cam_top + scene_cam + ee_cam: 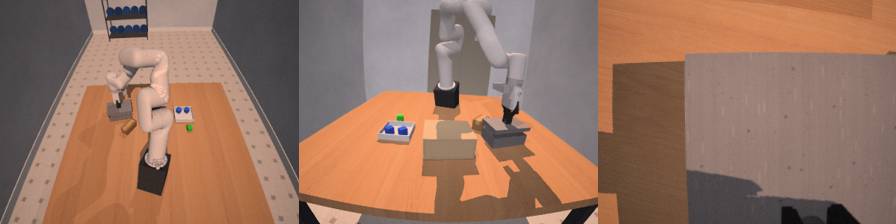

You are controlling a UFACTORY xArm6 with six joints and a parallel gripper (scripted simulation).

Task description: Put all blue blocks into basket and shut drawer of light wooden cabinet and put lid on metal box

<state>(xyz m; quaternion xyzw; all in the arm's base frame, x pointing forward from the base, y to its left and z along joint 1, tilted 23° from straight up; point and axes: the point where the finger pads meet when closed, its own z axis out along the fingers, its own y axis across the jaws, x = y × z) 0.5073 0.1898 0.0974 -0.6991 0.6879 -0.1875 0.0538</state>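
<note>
Now: hand 90 mm above the grey metal box. Also, from my hand: small brown box (160 mm behind, 80 mm below, 50 mm to the right); drawer (280 mm to the right, 70 mm below); red block (140 mm behind, 100 mm below, 70 mm to the right).
</note>
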